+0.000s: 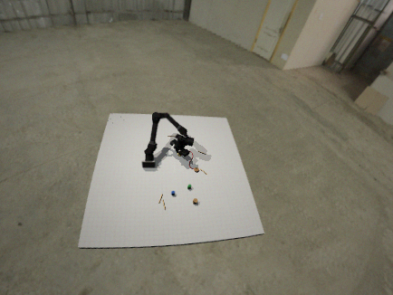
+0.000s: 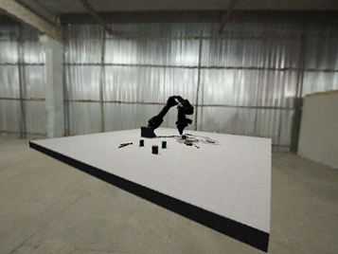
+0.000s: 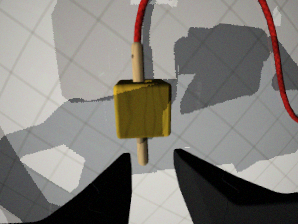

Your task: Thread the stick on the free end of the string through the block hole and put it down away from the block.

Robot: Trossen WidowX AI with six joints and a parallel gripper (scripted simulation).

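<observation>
My gripper tip is now 2 cm to the right of the yellowish block, 2 cm short of it and 2 cm above it. Round my gripper tip: green piece 32 cm to the right, 5 cm ahead, 2 cm below; round wooden button 16 cm to the right, 14 cm ahead, 3 cm below; thin wooden stick 3 cm to the left, 3 cm ahead, 2 cm below.
</observation>
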